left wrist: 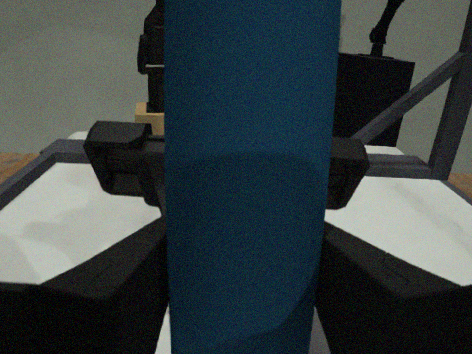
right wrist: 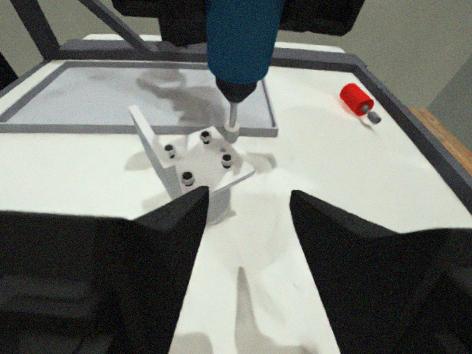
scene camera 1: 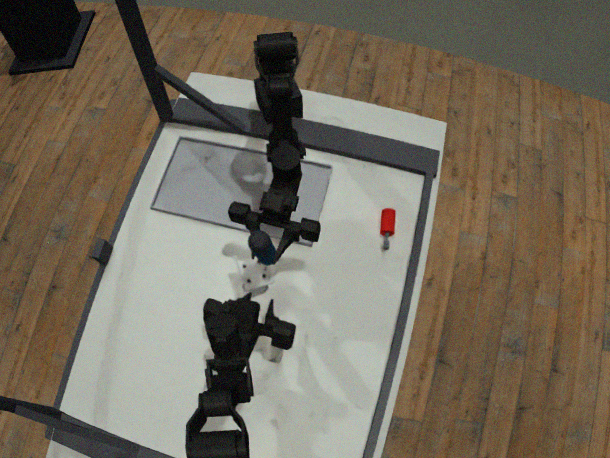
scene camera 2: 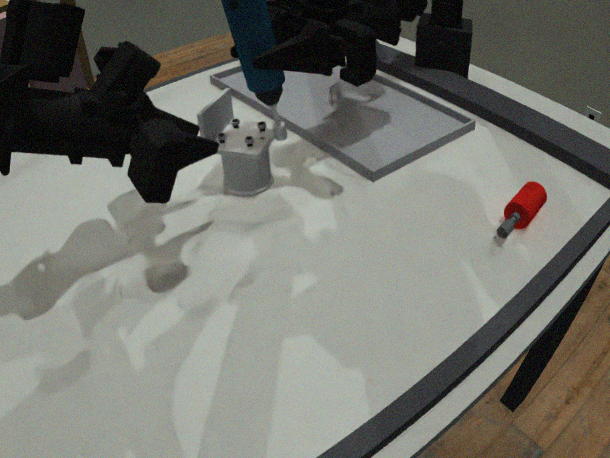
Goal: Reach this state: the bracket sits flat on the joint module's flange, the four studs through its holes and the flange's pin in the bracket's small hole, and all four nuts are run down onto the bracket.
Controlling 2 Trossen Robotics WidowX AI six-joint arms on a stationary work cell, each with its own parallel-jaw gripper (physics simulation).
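Pixels of known places: left gripper, fingertip midpoint: [left wrist: 239, 228] [right wrist: 247, 4] [scene camera 1: 263, 261] [scene camera 2: 242, 58]; right gripper, fingertip midpoint: [right wrist: 249, 195] [scene camera 1: 261, 297] [scene camera 2: 207, 139]; left arm's base, link origin: [scene camera 2: 446, 22].
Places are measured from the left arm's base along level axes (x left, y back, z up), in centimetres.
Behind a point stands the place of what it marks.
Note:
The white bracket [scene camera 1: 256, 275] @(x -20.4, y -45.2, z -3.5 cm) [scene camera 2: 243, 132] @(x -20.8, y -43.6, z -3.5 cm) [right wrist: 206, 162] @(x -20.1, y -45.0, z -3.5 cm) lies on top of the grey joint module [scene camera 2: 247, 172] @(x -19.2, y -46.9, z -6.8 cm) [right wrist: 218, 206] @(x -20.4, y -47.2, z -7.4 cm), its wall upright. Four dark-topped studs stand through its plate, with light nuts around them in the right wrist view; how far down they sit is unclear. The flange's pin is not distinguishable. My left gripper [scene camera 1: 264, 254] @(x -18.4, y -46.6, z 7.4 cm) [left wrist: 239, 228] @(x -18.4, y -46.6, z 7.4 cm) is shut on the blue driver [scene camera 2: 256, 45] @(x -16.4, y -47.1, z 9.1 cm) [right wrist: 244, 40] @(x -18.3, y -46.5, z 5.9 cm), held upright. Its socket [scene camera 2: 280, 131] @(x -16.0, y -43.8, z -2.7 cm) [right wrist: 231, 133] @(x -16.8, y -43.9, z -2.5 cm) is beside the bracket's edge; contact is unclear. My right gripper [scene camera 1: 260, 299] @(x -21.0, y -51.3, z 0.1 cm) [right wrist: 249, 195] @(x -21.0, y -51.3, z 0.1 cm) is open and empty near the bracket.
A shallow grey tray [scene camera 1: 192, 187] @(x -28.5, y -15.3, z -9.7 cm) [scene camera 2: 424, 151] @(x -0.3, y -32.7, z -9.4 cm) [right wrist: 75, 129] @(x -30.1, y -24.2, z -9.4 cm) lies behind the module. A red-handled driver [scene camera 1: 388, 221] @(x 12.9, y -42.2, z -6.7 cm) [scene camera 2: 526, 204] @(x 12.8, y -43.9, z -6.8 cm) [right wrist: 356, 99] @(x 11.2, y -42.6, z -7.5 cm) lies on the table toward the right-hand edge in scene camera 1. A dark frame [scene camera 1: 370, 145] @(x 17.9, y -20.5, z -8.1 cm) borders the table.

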